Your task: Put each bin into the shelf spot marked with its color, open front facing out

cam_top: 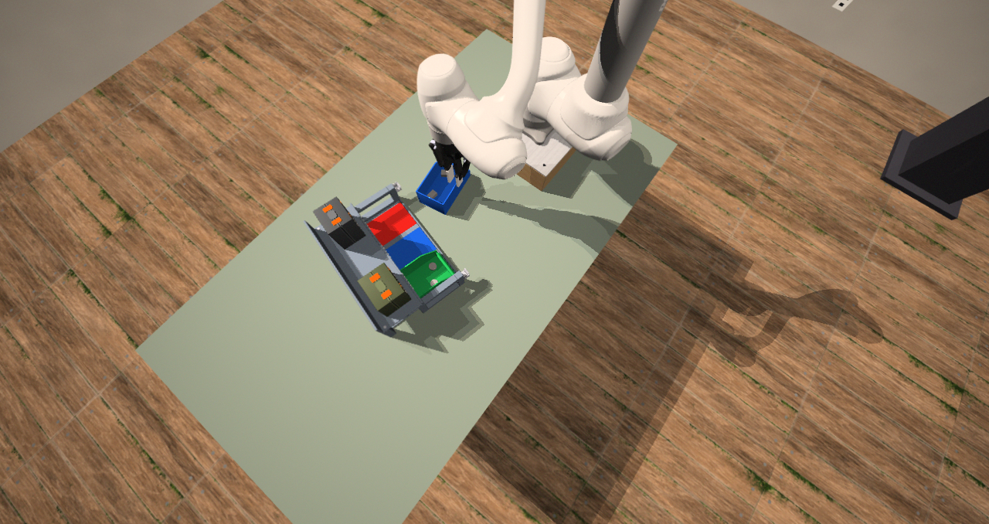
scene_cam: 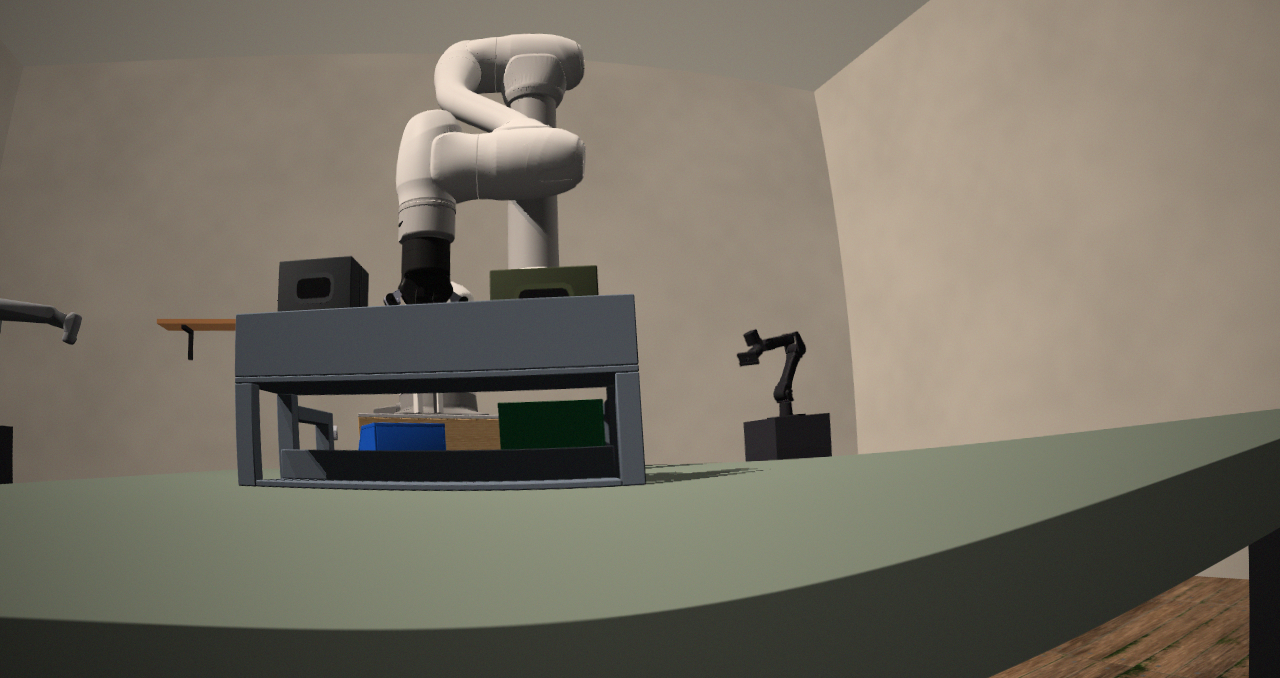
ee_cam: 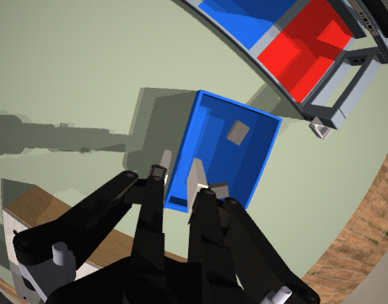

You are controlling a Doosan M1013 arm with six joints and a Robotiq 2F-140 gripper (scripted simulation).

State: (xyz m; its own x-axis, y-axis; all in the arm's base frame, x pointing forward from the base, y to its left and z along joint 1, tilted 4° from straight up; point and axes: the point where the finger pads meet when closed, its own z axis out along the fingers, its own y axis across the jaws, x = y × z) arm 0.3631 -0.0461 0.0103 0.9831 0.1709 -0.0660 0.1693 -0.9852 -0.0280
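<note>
Now: the blue bin 10 mm ahead of my hand, 50 mm to the right of it and 90 mm below it. Also, from my hand: black box 330 mm ahead, 140 mm to the right, 40 mm above; olive box 390 mm ahead, 90 mm to the left, 20 mm above; green bin 300 mm ahead, 110 mm to the left, 80 mm below.
</note>
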